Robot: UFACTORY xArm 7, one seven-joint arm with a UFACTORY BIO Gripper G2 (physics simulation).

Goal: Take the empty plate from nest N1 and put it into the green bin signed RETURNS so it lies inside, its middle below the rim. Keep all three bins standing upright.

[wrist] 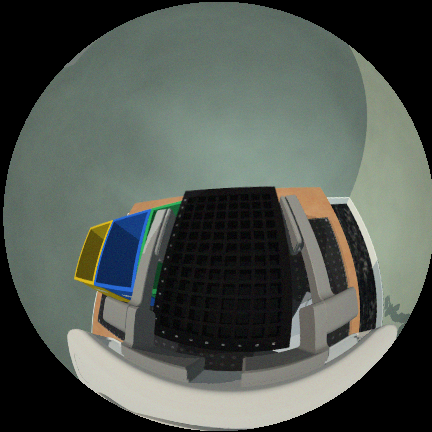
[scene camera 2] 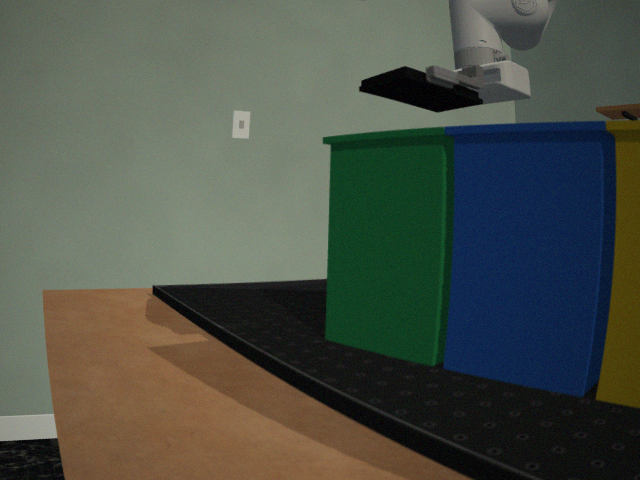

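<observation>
My gripper is shut on the black plate, one finger along each long side. In scene camera 2 the plate is nearly level, slightly tilted, and appears above the rim of the green bin, apart from it. In the wrist view the plate and the left finger hide most of the green bin, so how well the two line up cannot be told. The green bin stands upright. The RETURNS sign and nest N1 cannot be made out.
The blue bin stands upright beside the green bin, and the yellow bin beyond it. The bins stand on a black perforated board on the wooden table. Walls rise behind.
</observation>
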